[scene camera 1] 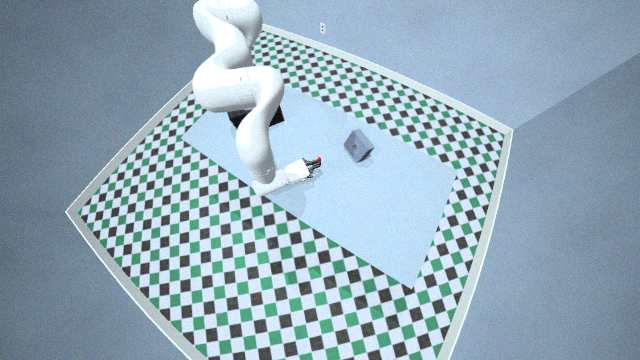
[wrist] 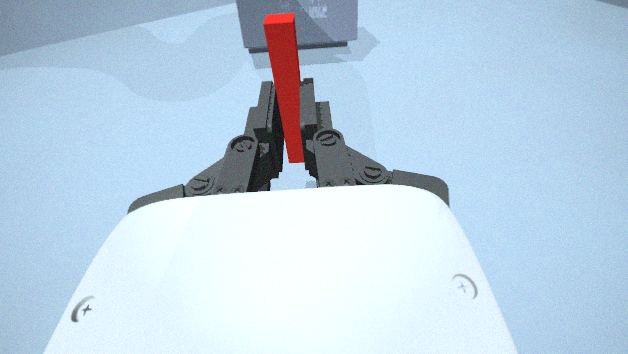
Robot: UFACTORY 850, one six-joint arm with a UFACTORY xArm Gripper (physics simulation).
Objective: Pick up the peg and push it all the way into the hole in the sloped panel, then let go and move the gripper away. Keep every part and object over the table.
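Note:
The red peg (scene camera 1: pixel 319 160) (wrist: pixel 286 75) is a long square bar held between the dark fingers of my gripper (scene camera 1: pixel 315 162) (wrist: pixel 291 103). In the wrist view one end of the peg points up the picture beyond the fingertips. My gripper is shut on the peg, apart from the panel. The grey sloped panel (scene camera 1: pixel 364 145) (wrist: pixel 340 27) stands to the right of my gripper in the scene view and at the top of the wrist view, behind the peg's far end. Its small hole (scene camera 1: pixel 355 146) shows in the scene view; in the wrist view I cannot make out the hole clearly.
The pale blue table (scene camera 1: pixel 380 215) (wrist: pixel 525 140) lies under the gripper and the panel. A black block (scene camera 1: pixel 276 119) stands at the table's upper left, partly behind the white arm (scene camera 1: pixel 255 145). The table's near long edge passes close below the wrist. Checkered floor (scene camera 1: pixel 240 280) surrounds the table.

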